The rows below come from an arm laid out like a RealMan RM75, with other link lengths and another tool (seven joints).
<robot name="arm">
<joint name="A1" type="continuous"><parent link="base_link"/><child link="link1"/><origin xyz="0.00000 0.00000 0.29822" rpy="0.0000 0.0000 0.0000"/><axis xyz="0 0 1"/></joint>
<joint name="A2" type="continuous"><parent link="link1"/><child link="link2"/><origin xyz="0.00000 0.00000 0.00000" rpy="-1.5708 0.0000 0.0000"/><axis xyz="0 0 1"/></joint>
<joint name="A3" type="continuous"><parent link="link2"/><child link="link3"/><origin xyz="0.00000 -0.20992 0.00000" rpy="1.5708 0.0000 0.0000"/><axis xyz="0 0 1"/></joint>
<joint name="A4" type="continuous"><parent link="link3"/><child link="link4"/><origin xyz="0.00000 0.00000 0.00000" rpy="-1.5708 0.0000 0.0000"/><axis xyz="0 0 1"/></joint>
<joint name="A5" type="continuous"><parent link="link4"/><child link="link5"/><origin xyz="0.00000 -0.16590 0.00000" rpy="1.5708 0.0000 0.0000"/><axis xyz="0 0 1"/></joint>
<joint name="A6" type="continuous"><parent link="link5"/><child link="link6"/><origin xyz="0.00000 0.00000 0.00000" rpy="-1.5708 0.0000 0.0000"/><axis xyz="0 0 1"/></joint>
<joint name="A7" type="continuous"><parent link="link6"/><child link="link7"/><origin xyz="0.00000 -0.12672 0.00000" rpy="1.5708 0.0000 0.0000"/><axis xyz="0 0 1"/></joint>
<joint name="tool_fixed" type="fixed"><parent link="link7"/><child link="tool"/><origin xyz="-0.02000 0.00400 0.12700" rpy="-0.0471 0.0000 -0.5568"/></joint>
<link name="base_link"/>
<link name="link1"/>
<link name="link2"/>
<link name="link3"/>
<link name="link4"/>
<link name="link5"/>
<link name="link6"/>
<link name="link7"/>
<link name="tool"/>
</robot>
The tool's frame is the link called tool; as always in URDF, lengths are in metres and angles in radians. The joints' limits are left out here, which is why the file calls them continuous.
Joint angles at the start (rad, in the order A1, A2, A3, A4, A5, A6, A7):
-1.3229 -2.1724 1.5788 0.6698 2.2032 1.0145 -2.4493
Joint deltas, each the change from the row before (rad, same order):
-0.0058 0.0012 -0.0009 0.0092 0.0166 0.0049 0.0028
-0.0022 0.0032 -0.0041 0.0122 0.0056 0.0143 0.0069
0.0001 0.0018 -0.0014 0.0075 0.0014 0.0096 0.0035
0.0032 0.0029 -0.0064 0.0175 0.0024 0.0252 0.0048
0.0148 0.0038 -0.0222 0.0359 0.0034 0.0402 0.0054
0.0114 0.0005 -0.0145 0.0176 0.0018 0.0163 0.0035
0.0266 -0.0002 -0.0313 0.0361 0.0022 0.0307 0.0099
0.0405 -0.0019 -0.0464 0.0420 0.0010 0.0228 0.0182
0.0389 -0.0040 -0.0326 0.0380 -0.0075 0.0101 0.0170
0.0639 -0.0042 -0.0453 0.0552 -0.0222 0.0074 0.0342
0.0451 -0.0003 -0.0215 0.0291 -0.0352 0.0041 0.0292
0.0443 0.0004 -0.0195 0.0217 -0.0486 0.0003 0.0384
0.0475 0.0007 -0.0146 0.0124 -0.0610 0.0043 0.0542
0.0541 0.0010 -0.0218 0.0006 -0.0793 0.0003 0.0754
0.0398 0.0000 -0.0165 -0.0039 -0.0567 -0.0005 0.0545
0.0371 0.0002 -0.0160 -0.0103 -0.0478 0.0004 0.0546
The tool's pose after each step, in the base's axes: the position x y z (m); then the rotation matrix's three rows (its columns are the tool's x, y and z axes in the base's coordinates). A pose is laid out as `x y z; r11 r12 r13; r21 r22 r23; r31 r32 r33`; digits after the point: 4 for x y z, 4 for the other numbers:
-0.0166 0.3373 -0.1399; 0.7154 0.6923 -0.0945; 0.6972 -0.6982 0.1626; 0.0466 -0.1822 -0.9822
-0.0149 0.3373 -0.1379; 0.7267 0.6802 -0.0967; 0.6858 -0.7099 0.1603; 0.0404 -0.1828 -0.9823
-0.0144 0.3366 -0.1368; 0.7317 0.6745 -0.0982; 0.6807 -0.7156 0.1569; 0.0356 -0.1816 -0.9827
-0.0137 0.3340 -0.1347; 0.7372 0.6681 -0.1009; 0.6753 -0.7231 0.1455; 0.0243 -0.1754 -0.9842
-0.0114 0.3306 -0.1303; 0.7377 0.6688 -0.0925; 0.6749 -0.7265 0.1296; 0.0195 -0.1581 -0.9872
-0.0105 0.3294 -0.1282; 0.7349 0.6730 -0.0841; 0.6778 -0.7247 0.1240; 0.0225 -0.1481 -0.9887
-0.0090 0.3274 -0.1240; 0.7282 0.6824 -0.0631; 0.6846 -0.7200 0.1140; 0.0324 -0.1262 -0.9915
-0.0068 0.3286 -0.1181; 0.7147 0.6990 -0.0238; 0.6965 -0.7083 0.1152; 0.0637 -0.0989 -0.9931
-0.0041 0.3297 -0.1137; 0.7027 0.7113 0.0172; 0.7048 -0.6992 0.1202; 0.0975 -0.0723 -0.9926
-0.0010 0.3333 -0.1056; 0.6823 0.7262 0.0843; 0.7140 -0.6867 0.1362; 0.1568 -0.0328 -0.9871
0.0006 0.3336 -0.1005; 0.6650 0.7348 0.1333; 0.7214 -0.6782 0.1399; 0.1932 0.0031 -0.9812
0.0033 0.3337 -0.0953; 0.6468 0.7388 0.1891; 0.7263 -0.6724 0.1429; 0.2327 0.0449 -0.9715
0.0042 0.3314 -0.0908; 0.6314 0.7356 0.2453; 0.7283 -0.6712 0.1380; 0.2662 0.0915 -0.9596
0.0051 0.3309 -0.0846; 0.6071 0.7289 0.3163; 0.7298 -0.6690 0.1408; 0.3142 0.1453 -0.9381
0.0046 0.3314 -0.0796; 0.5837 0.7250 0.3656; 0.7320 -0.6647 0.1494; 0.3513 0.1804 -0.9187
0.0012 0.3326 -0.0752; 0.5612 0.7225 0.4039; 0.7335 -0.6602 0.1617; 0.3834 0.2055 -0.9004

